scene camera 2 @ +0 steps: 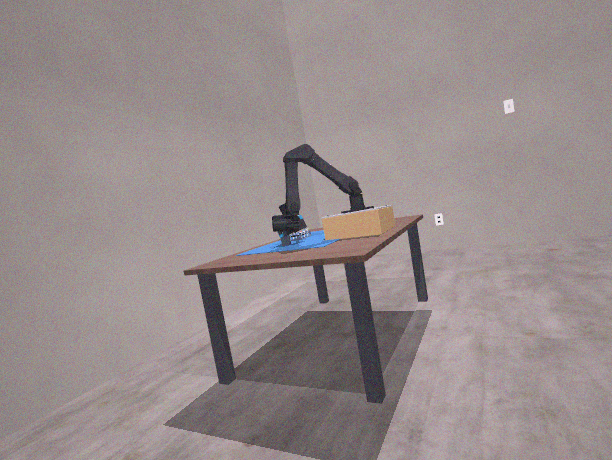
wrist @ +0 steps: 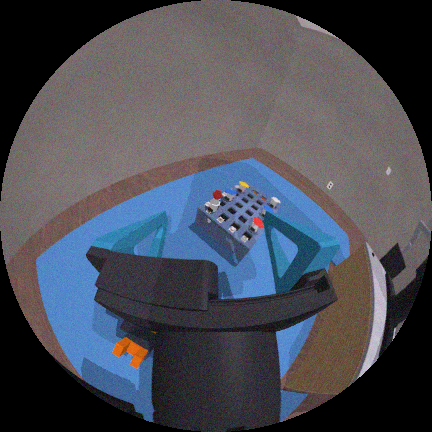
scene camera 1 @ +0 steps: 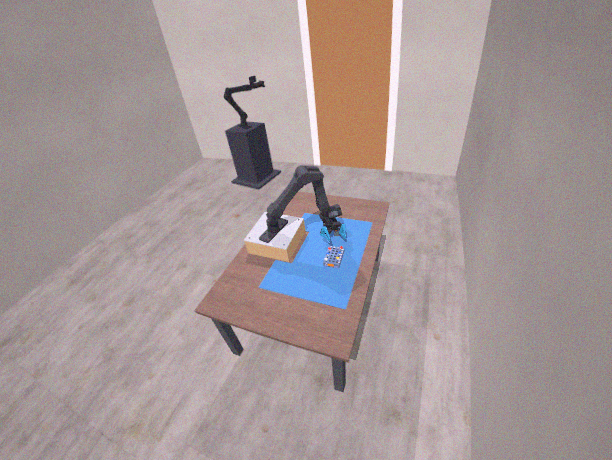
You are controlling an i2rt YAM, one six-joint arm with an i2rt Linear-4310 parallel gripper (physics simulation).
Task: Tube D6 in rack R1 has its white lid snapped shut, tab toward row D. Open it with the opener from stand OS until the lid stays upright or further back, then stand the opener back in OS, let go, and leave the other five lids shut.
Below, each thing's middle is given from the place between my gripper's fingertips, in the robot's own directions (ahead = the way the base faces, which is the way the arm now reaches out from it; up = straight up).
Scene:
Right now my hand is 100 mm to the right of the orange and black opener (wrist: 138,342), 60 mm past it and 20 mm above it.

